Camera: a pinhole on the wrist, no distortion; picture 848 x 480 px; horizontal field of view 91.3 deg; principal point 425.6 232.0 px. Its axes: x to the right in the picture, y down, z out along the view. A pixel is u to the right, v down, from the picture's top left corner.
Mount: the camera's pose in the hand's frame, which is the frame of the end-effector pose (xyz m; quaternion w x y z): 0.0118 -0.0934 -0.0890 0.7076 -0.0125 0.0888 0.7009
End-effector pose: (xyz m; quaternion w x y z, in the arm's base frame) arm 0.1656 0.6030 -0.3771 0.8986 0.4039 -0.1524 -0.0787
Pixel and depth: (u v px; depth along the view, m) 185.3 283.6 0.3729
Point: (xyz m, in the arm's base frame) 0.0603 0.2136 -0.3692
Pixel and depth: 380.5 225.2 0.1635
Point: 0.1692 0.4844 -0.3897
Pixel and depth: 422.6 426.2 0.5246
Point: -0.1534 0.3188 -0.1431
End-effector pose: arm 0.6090 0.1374 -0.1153 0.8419 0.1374 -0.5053 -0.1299
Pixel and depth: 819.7 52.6 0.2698
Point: 0.5836 0.2511 0.1420
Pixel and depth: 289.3 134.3 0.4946
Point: 0.3144 -0.1409 0.1491
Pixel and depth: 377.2 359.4 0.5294
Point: 0.1544 0.0537 -0.0119
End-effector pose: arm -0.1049 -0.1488 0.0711 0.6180 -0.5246 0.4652 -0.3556
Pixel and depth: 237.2 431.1 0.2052
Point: 0.0121 -0.0763 0.2380
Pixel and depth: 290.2 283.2 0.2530
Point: 0.0703 -0.1278 0.2082
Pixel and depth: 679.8 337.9 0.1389
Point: -0.0708 -0.1264 0.0624
